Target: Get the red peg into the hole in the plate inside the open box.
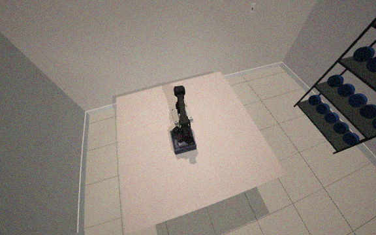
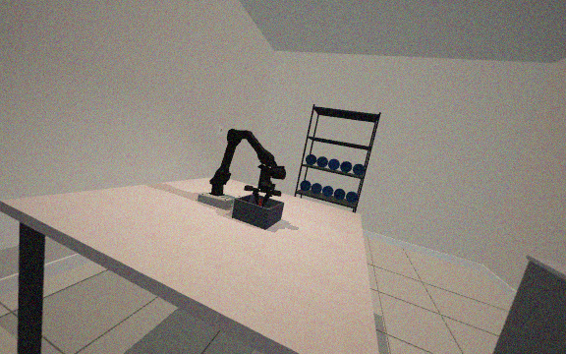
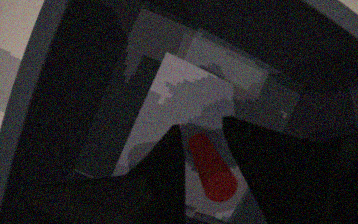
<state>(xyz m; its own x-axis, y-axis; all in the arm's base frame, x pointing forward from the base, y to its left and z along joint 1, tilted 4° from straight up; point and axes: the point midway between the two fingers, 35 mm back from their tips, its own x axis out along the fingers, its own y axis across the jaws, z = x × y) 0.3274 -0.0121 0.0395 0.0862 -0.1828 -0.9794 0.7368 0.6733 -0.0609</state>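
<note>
Right now my gripper tip is 1 cm to the right of the red peg, 1 cm below it and 1 cm past it. Also, from my gripper tip: grey plate 2 cm below, 1 cm to the left, 1 cm behind; then dark box 4 cm below, 1 cm to the left, 1 cm behind.
</note>
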